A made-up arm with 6 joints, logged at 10 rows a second.
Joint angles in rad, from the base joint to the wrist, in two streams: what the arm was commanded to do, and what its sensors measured. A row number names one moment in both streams.
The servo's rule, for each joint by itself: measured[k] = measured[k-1] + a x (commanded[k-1-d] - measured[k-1]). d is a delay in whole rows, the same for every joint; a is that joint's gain. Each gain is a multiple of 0.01, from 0.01 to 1. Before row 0 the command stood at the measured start. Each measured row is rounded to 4 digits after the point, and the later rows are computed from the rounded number. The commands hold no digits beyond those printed.
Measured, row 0:
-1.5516, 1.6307, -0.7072, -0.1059, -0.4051, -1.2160
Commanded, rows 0 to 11:
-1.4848, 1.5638, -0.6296, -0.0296, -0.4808, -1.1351
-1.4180, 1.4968, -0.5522, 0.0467, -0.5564, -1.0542
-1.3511, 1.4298, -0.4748, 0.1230, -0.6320, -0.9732
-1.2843, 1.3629, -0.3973, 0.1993, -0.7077, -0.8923
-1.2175, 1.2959, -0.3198, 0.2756, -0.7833, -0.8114
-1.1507, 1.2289, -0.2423, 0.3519, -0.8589, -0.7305
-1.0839, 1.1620, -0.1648, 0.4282, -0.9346, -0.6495
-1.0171, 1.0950, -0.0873, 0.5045, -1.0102, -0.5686
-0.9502, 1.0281, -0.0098, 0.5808, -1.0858, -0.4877
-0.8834, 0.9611, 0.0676, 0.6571, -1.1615, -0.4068
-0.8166, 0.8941, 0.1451, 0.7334, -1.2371, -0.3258
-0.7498, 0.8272, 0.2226, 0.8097, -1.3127, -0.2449
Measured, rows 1 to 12:
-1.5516, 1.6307, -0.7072, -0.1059, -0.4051, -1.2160
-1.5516, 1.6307, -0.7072, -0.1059, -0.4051, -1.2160
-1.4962, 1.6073, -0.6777, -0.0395, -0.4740, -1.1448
-1.4313, 1.5686, -0.6300, 0.0355, -0.5490, -1.0651
-1.3647, 1.5200, -0.5710, 0.1116, -0.6245, -0.9842
-1.2980, 1.4650, -0.5050, 0.1879, -0.7002, -0.9033
-1.2312, 1.4058, -0.4346, 0.2642, -0.7758, -0.8224
-1.1644, 1.3439, -0.3615, 0.3405, -0.8514, -0.7415
-1.0976, 1.2802, -0.2868, 0.4168, -0.9271, -0.6605
-1.0308, 1.2154, -0.2110, 0.4931, -1.0027, -0.5796
-0.9639, 1.1498, -0.1345, 0.5694, -1.0783, -0.4987
-0.8971, 1.0838, -0.0577, 0.6457, -1.1540, -0.4178
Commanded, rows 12 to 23:
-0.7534, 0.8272, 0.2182, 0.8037, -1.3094, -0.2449
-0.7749, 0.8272, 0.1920, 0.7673, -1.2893, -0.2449
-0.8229, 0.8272, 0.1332, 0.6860, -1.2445, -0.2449
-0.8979, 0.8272, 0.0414, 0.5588, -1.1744, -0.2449
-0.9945, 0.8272, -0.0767, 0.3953, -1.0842, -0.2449
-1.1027, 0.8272, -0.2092, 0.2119, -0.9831, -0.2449
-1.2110, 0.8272, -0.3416, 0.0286, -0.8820, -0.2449
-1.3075, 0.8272, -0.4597, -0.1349, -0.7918, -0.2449
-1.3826, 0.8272, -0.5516, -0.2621, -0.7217, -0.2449
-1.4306, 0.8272, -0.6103, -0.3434, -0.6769, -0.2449
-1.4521, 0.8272, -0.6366, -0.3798, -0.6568, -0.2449
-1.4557, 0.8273, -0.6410, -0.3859, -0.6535, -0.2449
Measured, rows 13 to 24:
-0.8303, 1.0174, 0.0194, 0.7220, -1.2296, -0.3368
-0.7635, 0.9508, 0.0966, 0.7983, -1.3052, -0.2559
-0.7551, 0.9075, 0.1428, 0.8030, -1.3090, -0.2462
-0.7715, 0.8794, 0.1615, 0.7719, -1.2911, -0.2451
-0.8142, 0.8611, 0.1507, 0.6972, -1.2487, -0.2449
-0.8837, 0.8492, 0.1092, 0.5768, -1.1811, -0.2449
-0.9757, 0.8415, 0.0386, 0.4189, -1.0929, -0.2449
-1.0811, 0.8365, -0.0556, 0.2388, -0.9930, -0.2449
-1.1889, 0.8332, -0.1643, 0.0559, -0.8920, -0.2449
-1.2873, 0.8311, -0.2766, -0.1101, -0.8008, -0.2449
-1.3664, 0.8297, -0.3811, -0.2423, -0.7288, -0.2449
-1.4197, 0.8288, -0.4682, -0.3303, -0.6816, -0.2449

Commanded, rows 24 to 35:
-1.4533, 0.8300, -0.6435, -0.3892, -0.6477, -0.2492
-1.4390, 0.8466, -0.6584, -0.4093, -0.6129, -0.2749
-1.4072, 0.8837, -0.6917, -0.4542, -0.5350, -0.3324
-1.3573, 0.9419, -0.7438, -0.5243, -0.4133, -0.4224
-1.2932, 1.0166, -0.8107, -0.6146, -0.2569, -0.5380
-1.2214, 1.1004, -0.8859, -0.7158, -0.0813, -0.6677
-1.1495, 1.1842, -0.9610, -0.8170, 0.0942, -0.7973
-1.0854, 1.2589, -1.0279, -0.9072, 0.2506, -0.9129
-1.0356, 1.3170, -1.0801, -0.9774, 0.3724, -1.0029
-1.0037, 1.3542, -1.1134, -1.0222, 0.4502, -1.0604
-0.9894, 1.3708, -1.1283, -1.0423, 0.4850, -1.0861
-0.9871, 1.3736, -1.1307, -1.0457, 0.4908, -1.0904
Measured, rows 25 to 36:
-1.4466, 0.8282, -0.5322, -0.3734, -0.6590, -0.2449
-1.4542, 0.8279, -0.5735, -0.3843, -0.6540, -0.2449
-1.4535, 0.8286, -0.6001, -0.3886, -0.6483, -0.2487
-1.4415, 0.8349, -0.6223, -0.4066, -0.6161, -0.2718
-1.4130, 0.8520, -0.6487, -0.4480, -0.5423, -0.3251
-1.3668, 0.8835, -0.6848, -0.5144, -0.4249, -0.4107
-1.3057, 0.9301, -0.7326, -0.6016, -0.2720, -0.5227
-1.2357, 0.9897, -0.7909, -0.7010, -0.0985, -0.6503
-1.1642, 1.0578, -0.8555, -0.8019, 0.0769, -0.7797
-1.0988, 1.1282, -0.9210, -0.8935, 0.2350, -0.8969
-1.0463, 1.1943, -0.9815, -0.9665, 0.3600, -0.9902
-1.0109, 1.2503, -1.0316, -1.0150, 0.4421, -1.0520

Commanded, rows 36 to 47:
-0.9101, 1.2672, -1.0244, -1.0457, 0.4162, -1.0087
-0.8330, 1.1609, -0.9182, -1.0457, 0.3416, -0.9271
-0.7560, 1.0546, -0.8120, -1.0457, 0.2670, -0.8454
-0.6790, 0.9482, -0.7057, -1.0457, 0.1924, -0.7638
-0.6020, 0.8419, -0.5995, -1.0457, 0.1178, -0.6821
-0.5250, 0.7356, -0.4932, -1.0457, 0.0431, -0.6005
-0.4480, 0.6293, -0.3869, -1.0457, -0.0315, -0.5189
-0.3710, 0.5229, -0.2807, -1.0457, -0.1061, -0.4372
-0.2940, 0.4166, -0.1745, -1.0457, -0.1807, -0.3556
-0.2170, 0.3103, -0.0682, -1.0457, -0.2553, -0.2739
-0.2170, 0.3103, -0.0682, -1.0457, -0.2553, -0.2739
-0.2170, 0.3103, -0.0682, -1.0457, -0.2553, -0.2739
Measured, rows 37 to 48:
-0.9931, 1.2925, -1.0683, -1.0388, 0.4811, -1.0820
-0.9881, 1.3209, -1.0920, -1.0448, 0.4899, -1.0894
-0.9234, 1.3021, -1.0663, -1.0456, 0.4228, -1.0184
-0.8484, 1.2527, -1.0100, -1.0457, 0.3489, -0.9381
-0.7717, 1.1834, -0.9348, -1.0457, 0.2744, -0.8565
-0.6948, 1.1011, -0.8477, -1.0457, 0.1998, -0.7749
-0.6178, 1.0104, -0.7534, -1.0457, 0.1252, -0.6932
-0.5408, 0.9142, -0.6545, -1.0457, 0.0505, -0.6116
-0.4638, 0.8145, -0.5528, -1.0457, -0.0241, -0.5300
-0.3868, 0.7124, -0.4494, -1.0457, -0.0987, -0.4483
-0.3098, 0.6089, -0.3449, -1.0457, -0.1733, -0.3667
-0.2328, 0.5044, -0.2398, -1.0457, -0.2479, -0.2850

